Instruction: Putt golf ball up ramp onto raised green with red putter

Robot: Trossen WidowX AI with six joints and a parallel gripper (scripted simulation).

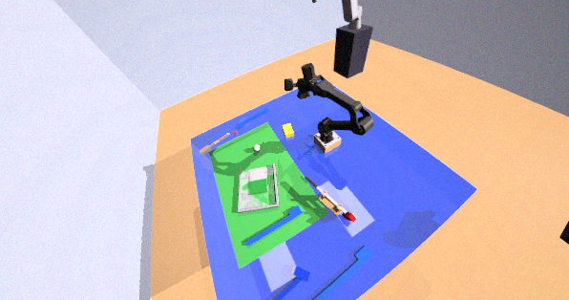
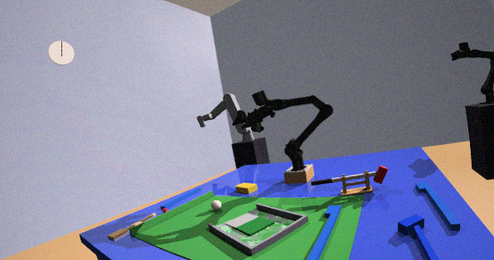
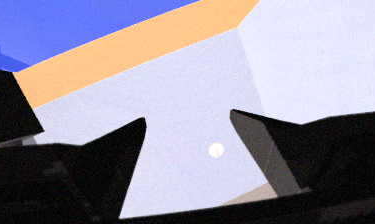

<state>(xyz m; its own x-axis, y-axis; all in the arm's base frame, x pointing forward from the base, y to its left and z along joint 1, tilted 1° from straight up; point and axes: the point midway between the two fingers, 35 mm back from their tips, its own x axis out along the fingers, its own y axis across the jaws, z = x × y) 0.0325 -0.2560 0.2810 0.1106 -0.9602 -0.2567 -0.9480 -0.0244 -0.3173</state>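
Now: the yellow block 110 mm ahead of my gripper tip, 60 mm to the left of it and 310 mm below it. Round my gripper tip: white golf ball: 360 mm ahead, 70 mm to the left, 300 mm below; then dark green rail: 430 mm ahead, 100 mm to the right, 310 mm below; then grey frame: 450 mm ahead, 330 mm to the left, 320 mm below.
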